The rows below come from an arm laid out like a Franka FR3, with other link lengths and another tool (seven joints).
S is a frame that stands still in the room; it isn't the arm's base.
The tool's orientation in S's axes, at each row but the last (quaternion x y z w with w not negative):
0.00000, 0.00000, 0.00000, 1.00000
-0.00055, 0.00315, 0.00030, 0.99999
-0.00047, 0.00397, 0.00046, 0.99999
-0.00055, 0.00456, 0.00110, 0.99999
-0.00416, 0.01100, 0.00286, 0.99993
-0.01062, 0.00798, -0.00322, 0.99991
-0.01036, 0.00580, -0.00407, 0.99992
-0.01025, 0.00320, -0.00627, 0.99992
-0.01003, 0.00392, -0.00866, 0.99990
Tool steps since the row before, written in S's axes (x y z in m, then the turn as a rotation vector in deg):
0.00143, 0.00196, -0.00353, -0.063, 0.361, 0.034
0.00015, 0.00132, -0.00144, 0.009, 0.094, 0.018
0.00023, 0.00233, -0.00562, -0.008, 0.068, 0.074
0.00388, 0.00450, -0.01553, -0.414, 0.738, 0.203
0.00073, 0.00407, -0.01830, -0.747, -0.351, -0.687
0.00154, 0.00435, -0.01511, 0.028, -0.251, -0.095
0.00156, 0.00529, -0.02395, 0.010, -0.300, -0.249
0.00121, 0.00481, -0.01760, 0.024, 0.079, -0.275
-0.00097, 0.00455, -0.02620, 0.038, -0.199, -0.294
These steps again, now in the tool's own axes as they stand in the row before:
0.00143, 0.00196, -0.00353, -0.063, 0.361, 0.034
0.00016, 0.00132, -0.00144, 0.009, 0.094, 0.018
0.00028, 0.00234, -0.00562, -0.009, 0.068, 0.074
0.00403, 0.00451, -0.01549, -0.414, 0.739, 0.200
0.00116, 0.00422, -0.01824, -0.734, -0.341, -0.706
0.00175, 0.00468, -0.01499, 0.031, -0.249, -0.100
0.00179, 0.00580, -0.02382, 0.015, -0.295, -0.255
0.00126, 0.00519, -0.01749, 0.025, 0.085, -0.273
-0.00085, 0.00506, -0.02611, 0.044, -0.192, -0.298

